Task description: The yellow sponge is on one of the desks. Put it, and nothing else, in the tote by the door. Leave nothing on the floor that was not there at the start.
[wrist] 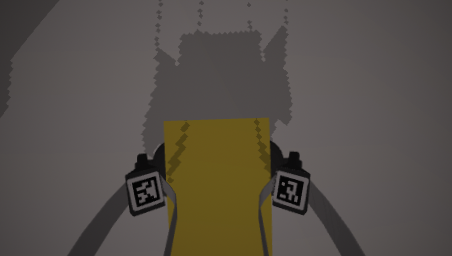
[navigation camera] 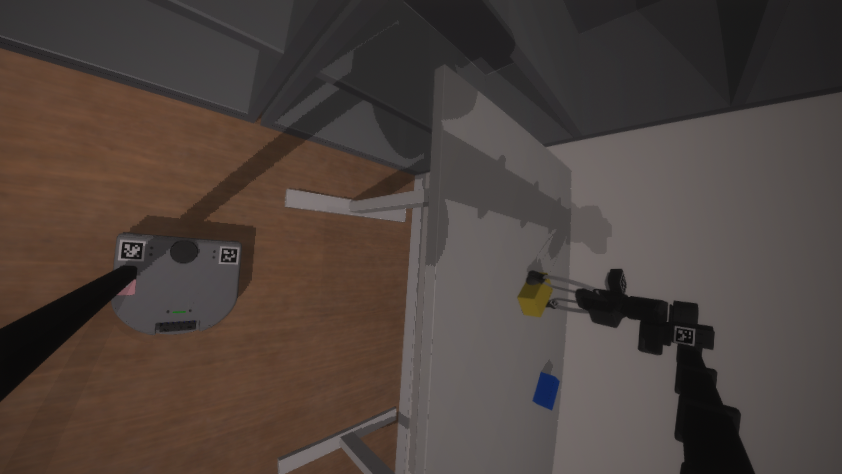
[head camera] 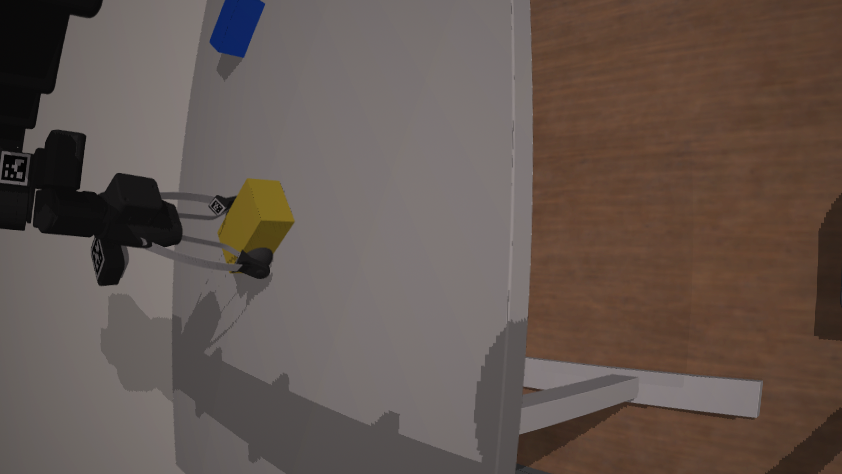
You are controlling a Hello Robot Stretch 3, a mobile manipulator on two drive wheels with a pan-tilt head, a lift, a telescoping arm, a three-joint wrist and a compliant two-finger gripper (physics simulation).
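Observation:
The yellow sponge is a thick block at the desk's wall-side edge, with its long side running between the fingers. My gripper is shut on it, with one fingertip pressed against each side in the wrist view. I cannot tell whether the sponge rests on the grey desk or is slightly above it. The tote by the door does not show in these views.
A blue block lies on the same desk, to one side of the sponge. White desk legs stand on the wooden floor. My wheeled base is on the floor across the desk. Dark grey panels stand beyond the desk's end.

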